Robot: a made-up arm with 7 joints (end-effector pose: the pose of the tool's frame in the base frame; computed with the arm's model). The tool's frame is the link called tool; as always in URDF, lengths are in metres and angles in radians. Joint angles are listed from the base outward.
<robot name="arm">
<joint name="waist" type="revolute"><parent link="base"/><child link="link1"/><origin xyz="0.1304 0.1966 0.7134" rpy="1.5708 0 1.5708"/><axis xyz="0 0 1"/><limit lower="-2.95" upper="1.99"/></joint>
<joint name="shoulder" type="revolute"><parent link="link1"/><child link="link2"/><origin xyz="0.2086 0.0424 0.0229" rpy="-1.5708 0 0"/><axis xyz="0 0 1"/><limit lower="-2.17" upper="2.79"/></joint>
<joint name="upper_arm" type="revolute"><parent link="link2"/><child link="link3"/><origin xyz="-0.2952 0.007 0.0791" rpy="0 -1.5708 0"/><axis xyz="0 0 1"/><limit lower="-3" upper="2.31"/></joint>
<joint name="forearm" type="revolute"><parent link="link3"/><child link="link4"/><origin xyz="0.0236 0.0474 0.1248" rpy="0.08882 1.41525 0"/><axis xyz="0 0 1"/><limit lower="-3.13" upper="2.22"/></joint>
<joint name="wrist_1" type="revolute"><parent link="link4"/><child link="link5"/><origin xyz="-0.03 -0.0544 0.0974" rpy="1.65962 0 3.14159"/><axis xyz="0 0 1"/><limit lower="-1.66" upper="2.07"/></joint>
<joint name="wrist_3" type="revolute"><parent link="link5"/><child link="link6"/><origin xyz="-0.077 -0.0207 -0.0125" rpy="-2.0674 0.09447 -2.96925"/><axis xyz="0 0 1"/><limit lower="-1.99" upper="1.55"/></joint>
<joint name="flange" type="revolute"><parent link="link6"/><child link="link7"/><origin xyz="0.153 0.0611 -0.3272" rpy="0.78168 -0.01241 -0.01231"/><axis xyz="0 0 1"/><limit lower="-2.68" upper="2.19"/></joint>
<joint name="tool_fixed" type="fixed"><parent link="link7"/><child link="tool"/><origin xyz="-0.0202 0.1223 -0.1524" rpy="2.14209 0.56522 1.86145"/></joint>
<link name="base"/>
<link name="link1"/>
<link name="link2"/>
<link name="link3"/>
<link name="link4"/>
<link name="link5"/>
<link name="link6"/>
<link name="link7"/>
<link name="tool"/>
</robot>
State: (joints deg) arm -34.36 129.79 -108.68 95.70 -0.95 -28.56 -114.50
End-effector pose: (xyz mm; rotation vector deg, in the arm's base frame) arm 334.3 1288.1 439.8 -124.19 -118.19 -29.61
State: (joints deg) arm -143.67 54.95 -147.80 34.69 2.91 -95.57 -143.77
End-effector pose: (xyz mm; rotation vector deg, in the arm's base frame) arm 913.2 -89.5 417.2 59.07 18.64 -21.70
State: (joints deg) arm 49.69 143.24 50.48 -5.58 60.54 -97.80 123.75
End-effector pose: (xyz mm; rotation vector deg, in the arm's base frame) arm 345.7 225.2 776.2 73.48 -65.68 -101.60
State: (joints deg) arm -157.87 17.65 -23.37 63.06 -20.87 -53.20 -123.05
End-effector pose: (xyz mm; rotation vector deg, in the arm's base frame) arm 195.6 875.7 197.4 36.24 106.82 67.11
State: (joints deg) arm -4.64 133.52 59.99 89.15 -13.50 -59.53 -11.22
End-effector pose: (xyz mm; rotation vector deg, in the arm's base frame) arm 966.1 400.6 726.4 -82.33 97.96 -25.56
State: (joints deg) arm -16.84 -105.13 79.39 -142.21 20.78 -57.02 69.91
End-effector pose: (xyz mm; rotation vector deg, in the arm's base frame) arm -502.7 886.7 964.7 -70.54 -79.68 104.90
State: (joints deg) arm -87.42 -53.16 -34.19 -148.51 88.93 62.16 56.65
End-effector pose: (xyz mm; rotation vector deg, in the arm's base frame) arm -339.3 244.8 1094.2 -42.85 -47.44 -5.93
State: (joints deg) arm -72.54 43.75 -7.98 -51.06 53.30 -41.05 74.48
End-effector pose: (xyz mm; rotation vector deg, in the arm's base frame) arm 461.7 478.8 463.2 104.05 53.36 13.98
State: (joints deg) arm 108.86 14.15 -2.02 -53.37 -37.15 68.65 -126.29
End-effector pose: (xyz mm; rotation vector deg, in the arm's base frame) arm 193.6 -341.0 3.1 88.38 3.48 -87.75
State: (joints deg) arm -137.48 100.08 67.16 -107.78 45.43 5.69 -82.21
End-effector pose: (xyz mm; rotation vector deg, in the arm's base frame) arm 791.6 219.8 5.4 -142.76 39.77 52.03
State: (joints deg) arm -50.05 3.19 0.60 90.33 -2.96 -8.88 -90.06
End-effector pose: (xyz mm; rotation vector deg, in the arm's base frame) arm -240.5 470.2 1375.7 5.40 -13.00 152.62
